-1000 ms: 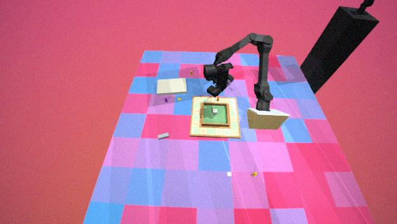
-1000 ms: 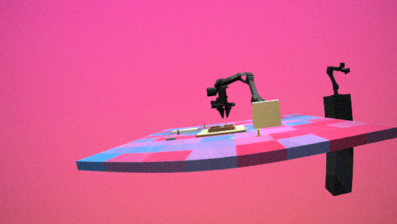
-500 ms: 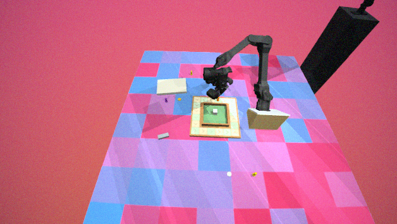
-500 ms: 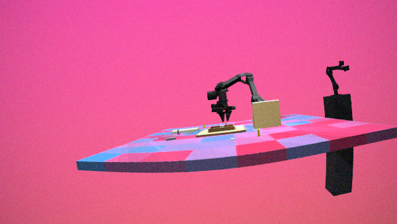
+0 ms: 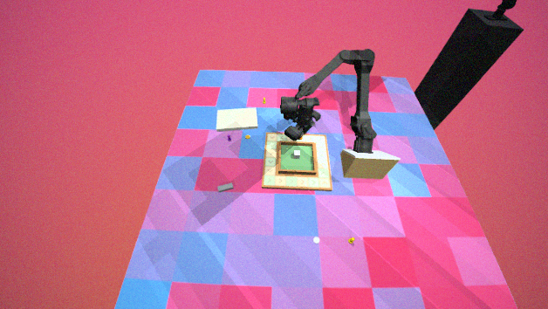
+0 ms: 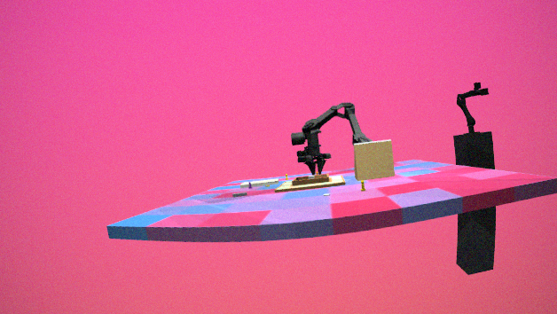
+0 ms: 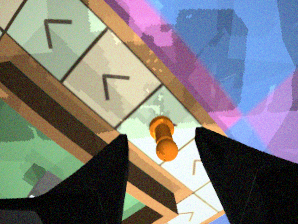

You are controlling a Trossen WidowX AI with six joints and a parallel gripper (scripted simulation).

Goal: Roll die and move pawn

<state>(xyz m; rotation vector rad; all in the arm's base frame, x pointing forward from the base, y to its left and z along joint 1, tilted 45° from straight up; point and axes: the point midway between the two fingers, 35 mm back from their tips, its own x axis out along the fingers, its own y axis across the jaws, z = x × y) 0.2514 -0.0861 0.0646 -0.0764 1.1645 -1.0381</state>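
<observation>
Right now my gripper tip is right at the orange pawn. Also, from my gripper tip: grey block 30 cm ahead, 27 cm to the left, 2 cm below; green dice tray 11 cm to the left, 2 cm below, 2 cm ahead; cream slab 31 cm ahead, 11 cm to the right, 2 cm below.
</observation>
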